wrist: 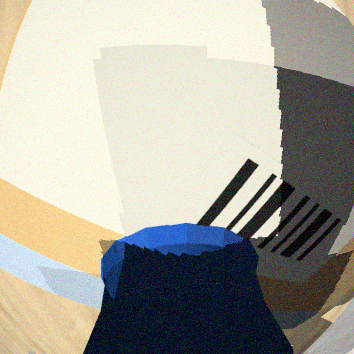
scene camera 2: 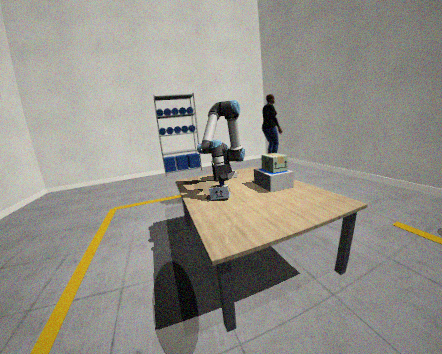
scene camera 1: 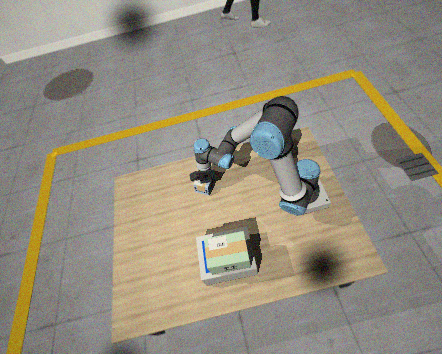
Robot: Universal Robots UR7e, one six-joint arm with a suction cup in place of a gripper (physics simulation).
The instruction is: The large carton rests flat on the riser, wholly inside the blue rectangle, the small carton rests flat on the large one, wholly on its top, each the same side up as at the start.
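Note:
The small carton (scene camera 1: 203, 188) (scene camera 2: 219, 193) (wrist: 170, 125), pale blue-grey with an orange band, white label and barcode, stands upright at the table's far-left part in scene camera 1. My suction gripper (scene camera 1: 203, 182) (scene camera 2: 220, 185) (wrist: 180, 241) is down on its top, the blue cup pressed against the label's lower part in the wrist view. The large carton (scene camera 1: 227, 254) (scene camera 2: 275, 163), green with an orange band, lies flat on the grey riser (scene camera 1: 230, 278) (scene camera 2: 281, 181). A blue line (scene camera 1: 204, 256) shows along its left side; other sides of the rectangle are partly hidden by the carton.
The wooden table (scene camera 1: 150, 280) (scene camera 2: 280, 220) carries the arm's base (scene camera 1: 320, 200). The arm arches high between base and small carton. A shelf rack (scene camera 2: 175, 97) stands against the wall, and a person (scene camera 2: 270, 120) (scene camera 1: 255, 10) stands beyond the yellow floor line (scene camera 1: 125, 132).

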